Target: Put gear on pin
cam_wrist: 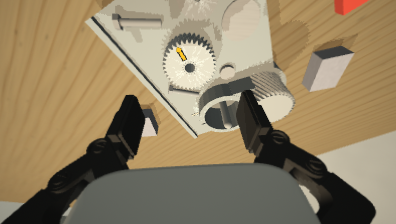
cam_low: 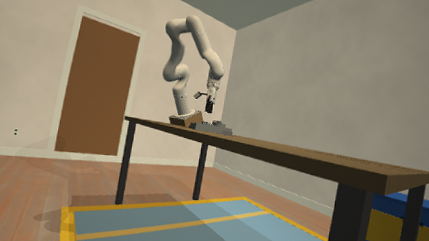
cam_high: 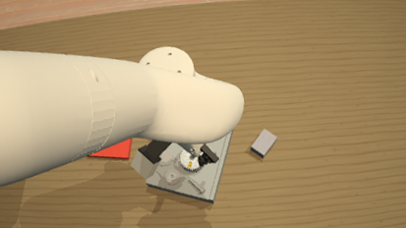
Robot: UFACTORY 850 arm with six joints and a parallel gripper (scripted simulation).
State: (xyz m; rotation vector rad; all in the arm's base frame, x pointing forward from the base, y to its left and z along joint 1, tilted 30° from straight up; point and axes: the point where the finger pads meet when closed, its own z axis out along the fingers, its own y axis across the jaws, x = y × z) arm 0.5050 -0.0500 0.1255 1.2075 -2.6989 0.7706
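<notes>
My gripper is now 8 cm above the pale toothed gear. Round my hand: flat red block 23 cm behind, 7 cm to the left, 13 cm below.
</notes>
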